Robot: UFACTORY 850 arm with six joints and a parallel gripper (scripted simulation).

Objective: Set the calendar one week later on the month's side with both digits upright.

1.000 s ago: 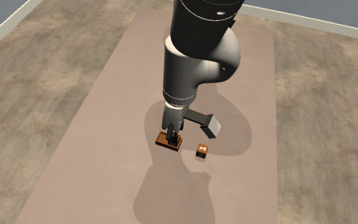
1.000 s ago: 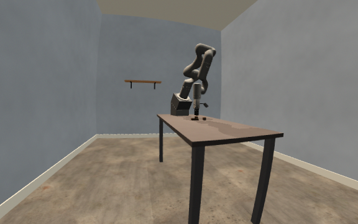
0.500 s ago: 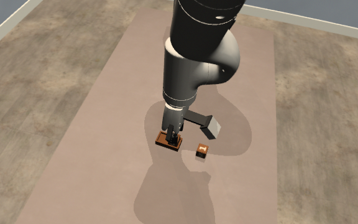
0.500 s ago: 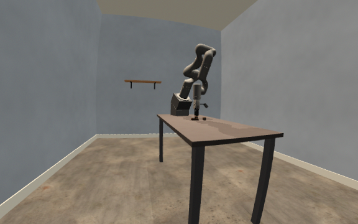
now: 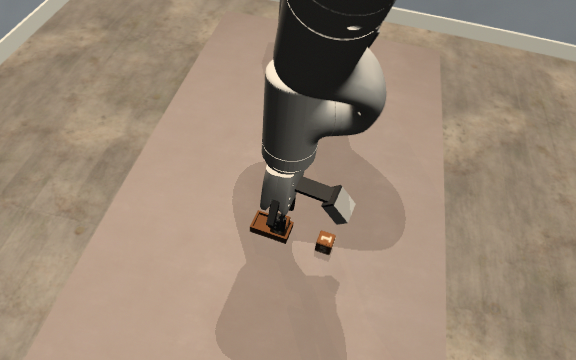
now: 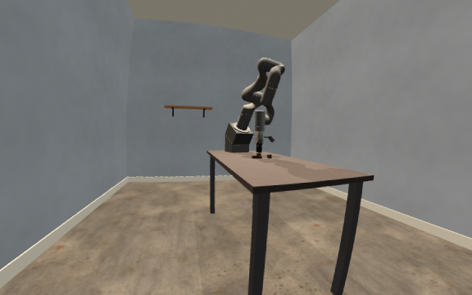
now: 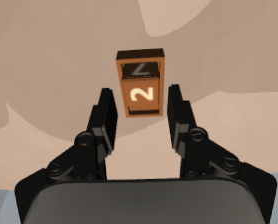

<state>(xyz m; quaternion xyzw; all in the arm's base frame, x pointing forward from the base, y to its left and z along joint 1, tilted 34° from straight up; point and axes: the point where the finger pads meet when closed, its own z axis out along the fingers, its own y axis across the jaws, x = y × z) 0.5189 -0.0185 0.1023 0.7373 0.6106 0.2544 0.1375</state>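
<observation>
My gripper is now 4 cm above the wooden cube. The rest, counted from my hand: wooden tray 2 cm to the right, 6 cm below.
</observation>
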